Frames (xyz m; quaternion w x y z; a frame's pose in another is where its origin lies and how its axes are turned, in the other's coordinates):
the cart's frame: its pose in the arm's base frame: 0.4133 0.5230 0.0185 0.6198 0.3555 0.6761 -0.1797
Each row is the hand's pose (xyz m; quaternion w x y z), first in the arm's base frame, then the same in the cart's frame.
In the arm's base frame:
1: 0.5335 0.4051 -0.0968 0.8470 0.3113 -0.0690 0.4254
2: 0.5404 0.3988 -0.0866 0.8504 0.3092 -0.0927 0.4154
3: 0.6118 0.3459 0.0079 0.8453 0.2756 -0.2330 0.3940
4: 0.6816 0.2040 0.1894 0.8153 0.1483 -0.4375 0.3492
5: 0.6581 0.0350 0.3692 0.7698 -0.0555 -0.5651 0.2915
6: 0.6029 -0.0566 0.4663 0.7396 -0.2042 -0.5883 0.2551
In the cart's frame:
1: 0.0835 -0.0187 0.1853 0.5125 -0.3834 -0.4083 0.6509
2: 0.0722 -0.0161 0.1928 0.4997 -0.3749 -0.4292 0.6523
3: -0.0313 0.0167 0.2639 0.3936 -0.3542 -0.5263 0.6653
4: -0.2417 0.0048 0.3801 0.1995 -0.3554 -0.6716 0.6187
5: -0.4595 -0.0916 0.4490 0.0229 -0.4036 -0.7771 0.4824
6: -0.5781 -0.1737 0.4562 0.0578 0.4563 0.8108 -0.3621

